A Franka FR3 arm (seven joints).
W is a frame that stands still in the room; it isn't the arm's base.
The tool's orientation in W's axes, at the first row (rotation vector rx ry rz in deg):
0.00 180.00 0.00
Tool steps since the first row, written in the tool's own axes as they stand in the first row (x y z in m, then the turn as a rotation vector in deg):
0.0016 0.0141 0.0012 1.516 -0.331 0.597
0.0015 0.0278 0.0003 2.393 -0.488 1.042
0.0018 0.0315 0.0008 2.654 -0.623 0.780
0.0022 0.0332 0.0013 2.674 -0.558 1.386
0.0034 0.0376 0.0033 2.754 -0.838 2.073
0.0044 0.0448 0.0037 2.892 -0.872 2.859
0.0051 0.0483 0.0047 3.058 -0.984 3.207
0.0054 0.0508 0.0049 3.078 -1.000 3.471
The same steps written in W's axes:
-0.0016 0.0141 -0.0012 -1.516 -0.331 -0.597
-0.0015 0.0278 -0.0003 -2.393 -0.488 -1.042
-0.0018 0.0315 -0.0008 -2.654 -0.623 -0.780
-0.0022 0.0332 -0.0013 -2.674 -0.558 -1.386
-0.0034 0.0376 -0.0033 -2.754 -0.838 -2.073
-0.0044 0.0448 -0.0037 -2.892 -0.872 -2.859
-0.0051 0.0483 -0.0047 -3.058 -0.984 -3.207
-0.0054 0.0508 -0.0049 -3.078 -1.000 -3.471

